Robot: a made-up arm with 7 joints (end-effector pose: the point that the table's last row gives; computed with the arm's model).
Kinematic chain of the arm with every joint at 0, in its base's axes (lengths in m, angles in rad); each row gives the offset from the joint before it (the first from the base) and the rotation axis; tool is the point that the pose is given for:
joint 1: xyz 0 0 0.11 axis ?
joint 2: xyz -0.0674 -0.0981 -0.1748 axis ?
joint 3: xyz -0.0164 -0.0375 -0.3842 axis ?
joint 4: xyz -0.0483 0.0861 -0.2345 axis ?
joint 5: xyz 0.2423 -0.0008 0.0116 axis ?
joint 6: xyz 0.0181 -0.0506 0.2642 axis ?
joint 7: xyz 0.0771 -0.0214 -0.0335 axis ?
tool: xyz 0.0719 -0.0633 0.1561
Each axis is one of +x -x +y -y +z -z.
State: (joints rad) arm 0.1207 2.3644 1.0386 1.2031 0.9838 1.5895 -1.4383
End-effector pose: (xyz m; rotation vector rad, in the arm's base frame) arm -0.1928 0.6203 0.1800 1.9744 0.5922 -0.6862
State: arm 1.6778 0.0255 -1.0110 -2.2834 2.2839 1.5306 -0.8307
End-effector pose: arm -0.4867 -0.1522 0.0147 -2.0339 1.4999 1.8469
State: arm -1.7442 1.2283 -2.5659 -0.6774 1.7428 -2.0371 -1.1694
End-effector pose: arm 0.3245 0.3473 -0.1051 1.9965 -1.6284 0.4746
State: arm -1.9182 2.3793 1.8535 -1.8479 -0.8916 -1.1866 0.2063
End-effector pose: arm -0.2777 -0.1292 0.1778 0.8921 0.5832 -0.6793
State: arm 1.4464 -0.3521 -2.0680 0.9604 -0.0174 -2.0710 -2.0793
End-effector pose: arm -1.0041 -0.2596 0.2824 0.1828 -1.6403 0.2146
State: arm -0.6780 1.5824 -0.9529 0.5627 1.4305 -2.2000 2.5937
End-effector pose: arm 0.1726 0.7288 0.1634 -0.7597 -0.5350 0.5393
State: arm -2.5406 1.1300 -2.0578 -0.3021 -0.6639 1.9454 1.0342
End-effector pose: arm 0.3730 0.0916 0.3354 -0.1088 -0.2792 -2.1212
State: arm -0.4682 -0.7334 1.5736 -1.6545 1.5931 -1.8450 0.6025
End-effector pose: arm 0.0143 -0.3550 -0.2049 -0.7026 -0.4068 -0.8497
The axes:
joint 1: +y
joint 2: +x
joint 3: -z
joint 4: +y
joint 5: +x
joint 6: -y
joint 7: -z

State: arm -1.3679 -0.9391 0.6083 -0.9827 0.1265 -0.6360 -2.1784
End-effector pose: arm 0.2639 -0.1391 -0.0671 -1.8206 -0.2889 0.5818
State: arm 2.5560 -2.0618 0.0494 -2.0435 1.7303 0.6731 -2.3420
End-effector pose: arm 0.3680 -0.2784 -0.0269 -2.5870 1.6374 -0.3422
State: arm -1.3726 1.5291 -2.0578 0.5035 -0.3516 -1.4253 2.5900
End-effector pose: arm -0.1640 0.4419 -0.2723 1.0502 -1.8298 -1.2332
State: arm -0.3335 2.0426 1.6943 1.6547 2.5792 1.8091 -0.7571
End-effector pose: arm -0.2561 0.3378 0.5346 -0.3663 2.6145 -1.2184
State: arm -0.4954 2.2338 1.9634 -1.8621 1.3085 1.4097 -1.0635
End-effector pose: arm -0.4633 0.1195 0.2402 -0.4366 -1.3311 -1.3463
